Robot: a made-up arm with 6 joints. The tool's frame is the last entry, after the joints.
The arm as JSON. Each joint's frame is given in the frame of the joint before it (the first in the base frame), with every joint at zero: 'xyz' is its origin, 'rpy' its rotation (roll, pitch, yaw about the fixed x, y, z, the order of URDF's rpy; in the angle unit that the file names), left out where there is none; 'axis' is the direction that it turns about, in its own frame. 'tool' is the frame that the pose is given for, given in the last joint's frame.
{
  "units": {
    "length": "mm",
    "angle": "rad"
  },
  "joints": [
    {
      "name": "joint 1",
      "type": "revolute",
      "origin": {
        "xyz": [
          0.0,
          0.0,
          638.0
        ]
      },
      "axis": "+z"
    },
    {
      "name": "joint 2",
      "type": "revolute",
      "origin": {
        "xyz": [
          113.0,
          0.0,
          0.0
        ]
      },
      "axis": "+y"
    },
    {
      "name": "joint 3",
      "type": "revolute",
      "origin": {
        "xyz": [
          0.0,
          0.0,
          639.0
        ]
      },
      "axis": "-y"
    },
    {
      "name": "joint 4",
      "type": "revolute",
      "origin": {
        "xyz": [
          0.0,
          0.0,
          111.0
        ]
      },
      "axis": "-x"
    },
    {
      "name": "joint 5",
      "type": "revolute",
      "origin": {
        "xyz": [
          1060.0,
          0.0,
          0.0
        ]
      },
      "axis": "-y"
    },
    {
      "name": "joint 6",
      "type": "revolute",
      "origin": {
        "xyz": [
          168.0,
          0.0,
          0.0
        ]
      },
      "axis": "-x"
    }
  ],
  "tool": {
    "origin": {
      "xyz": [
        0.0,
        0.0,
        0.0
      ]
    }
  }
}
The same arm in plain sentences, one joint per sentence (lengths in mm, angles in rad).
The arm has six revolute joints in a row. What follows holds with every joint at zero, and every direction is one of the base frame's.
Joint 1 is mounted 638.0 mm along +z from the base frame's origin and rotates about +z.
Joint 2 is mounted 113.0 mm along +x from joint 1 and rotates about +y.
Joint 3 is mounted 639.0 mm along +z from joint 2 and rotates about -y.
Joint 4 is mounted 111.0 mm along +z from joint 3 and rotates about -x.
Joint 5 is mounted 1060.0 mm along +x from joint 4 and rotates about -y.
Joint 6 is mounted 168.0 mm along +x from joint 5 and rotates about -x.
The tool frame, which is the frame that the pose is given for, is mounted at the same point as joint 6; its axes are parallel to the base frame's.

